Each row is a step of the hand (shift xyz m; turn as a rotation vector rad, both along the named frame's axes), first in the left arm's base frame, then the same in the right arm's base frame.
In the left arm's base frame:
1: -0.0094 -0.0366 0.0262 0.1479 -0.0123 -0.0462
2: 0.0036 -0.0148 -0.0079 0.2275 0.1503 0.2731
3: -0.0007 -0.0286 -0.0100 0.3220 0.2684 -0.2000
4: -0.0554 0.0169 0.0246 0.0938 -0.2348 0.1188
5: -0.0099 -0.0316 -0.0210 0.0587 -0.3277 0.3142
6: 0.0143 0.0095 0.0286 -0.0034 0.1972 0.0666
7: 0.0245 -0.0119 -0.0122 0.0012 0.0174 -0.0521
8: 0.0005 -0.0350 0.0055 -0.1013 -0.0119 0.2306
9: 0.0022 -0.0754 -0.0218 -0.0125 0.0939 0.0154
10: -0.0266 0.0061 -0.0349 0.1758 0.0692 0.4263
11: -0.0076 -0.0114 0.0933 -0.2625 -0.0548 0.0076
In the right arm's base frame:
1: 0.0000 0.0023 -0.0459 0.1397 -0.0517 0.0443
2: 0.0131 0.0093 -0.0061 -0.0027 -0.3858 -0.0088
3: 0.0172 0.0189 -0.0163 0.2006 -0.1631 0.3859
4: -0.0612 0.0094 -0.0115 0.1401 -0.0434 -0.2378
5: 0.0158 0.0332 -0.0135 0.0806 -0.1200 -0.4344
6: -0.0047 -0.0322 -0.0074 -0.1243 -0.1237 0.1122
7: 0.0297 -0.0014 0.0024 0.0131 0.0283 0.0453
8: 0.0152 0.0100 -0.0304 -0.1643 -0.0939 -0.1666
9: 0.0468 0.0442 -0.0449 -0.0613 -0.0411 0.0614
10: -0.0100 0.0376 0.0212 -0.0642 -0.4280 -0.1736
11: -0.0372 -0.0553 -0.0667 -0.1816 0.1741 -0.0931

